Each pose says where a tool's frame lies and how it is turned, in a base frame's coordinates. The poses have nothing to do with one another.
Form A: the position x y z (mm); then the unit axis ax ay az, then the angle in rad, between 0 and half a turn.
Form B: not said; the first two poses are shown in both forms.
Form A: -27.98 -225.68 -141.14 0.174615 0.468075 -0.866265 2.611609
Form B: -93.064 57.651 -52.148 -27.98 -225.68 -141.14
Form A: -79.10 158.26 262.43 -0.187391 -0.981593 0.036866 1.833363
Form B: 171.945 104.942 -166.439 -79.10 158.26 262.43
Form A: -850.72 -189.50 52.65 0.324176 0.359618 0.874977 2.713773
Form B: 34.024 56.475 118.090 -850.72 -189.50 52.65
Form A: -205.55 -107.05 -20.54 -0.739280 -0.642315 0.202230 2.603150
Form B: 167.224 141.490 -94.747 -205.55 -107.05 -20.54
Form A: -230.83 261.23 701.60 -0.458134 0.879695 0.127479 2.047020
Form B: 39.326 115.768 -15.694 -230.83 261.23 701.60
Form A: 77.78 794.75 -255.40 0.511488 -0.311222 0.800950 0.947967
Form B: -98.982 31.719 143.656 77.78 794.75 -255.40
